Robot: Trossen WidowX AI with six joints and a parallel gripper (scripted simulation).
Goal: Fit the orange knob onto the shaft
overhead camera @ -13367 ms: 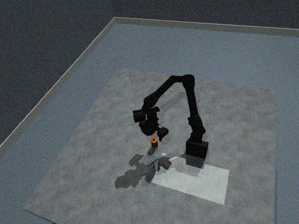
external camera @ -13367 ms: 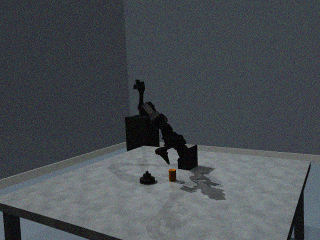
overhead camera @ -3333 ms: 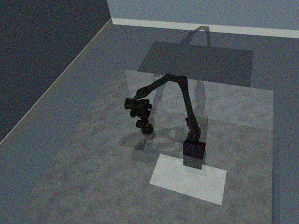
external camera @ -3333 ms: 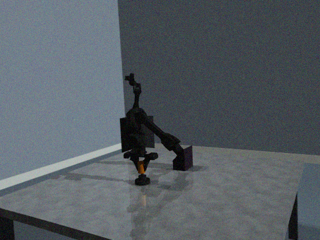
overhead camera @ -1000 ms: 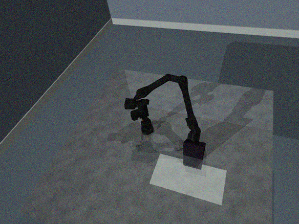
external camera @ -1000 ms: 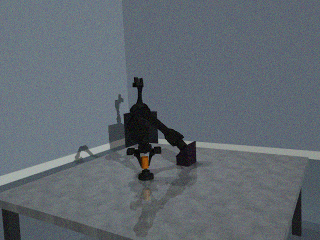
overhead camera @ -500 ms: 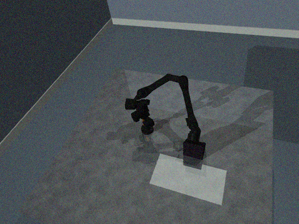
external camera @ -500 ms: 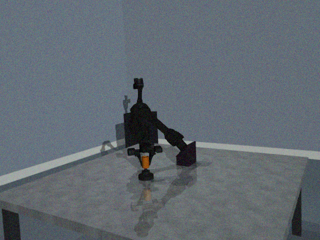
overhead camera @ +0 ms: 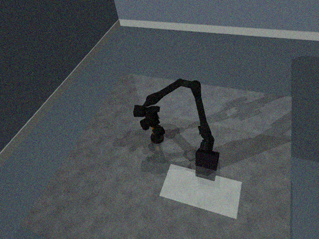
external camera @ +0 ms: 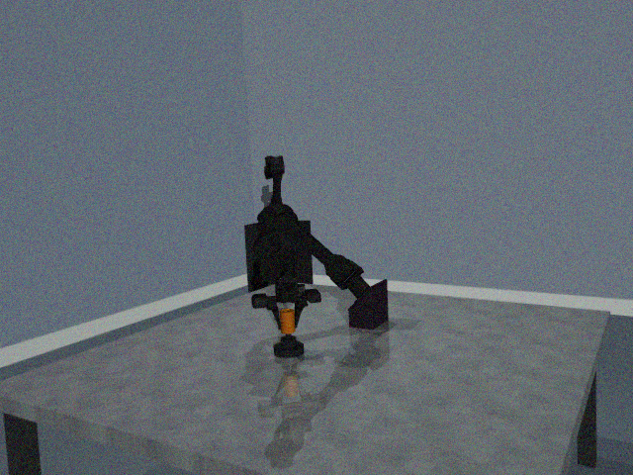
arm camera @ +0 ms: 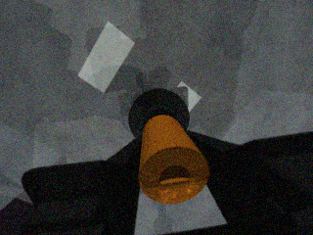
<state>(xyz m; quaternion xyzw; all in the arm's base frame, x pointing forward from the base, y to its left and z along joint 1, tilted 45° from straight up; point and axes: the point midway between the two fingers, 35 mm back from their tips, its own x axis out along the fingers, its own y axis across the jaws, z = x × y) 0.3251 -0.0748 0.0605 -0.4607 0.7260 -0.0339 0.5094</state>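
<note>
My gripper tip is now 2 cm below the orange knob. Round my gripper tip: round pedestal 4 cm below.
</note>
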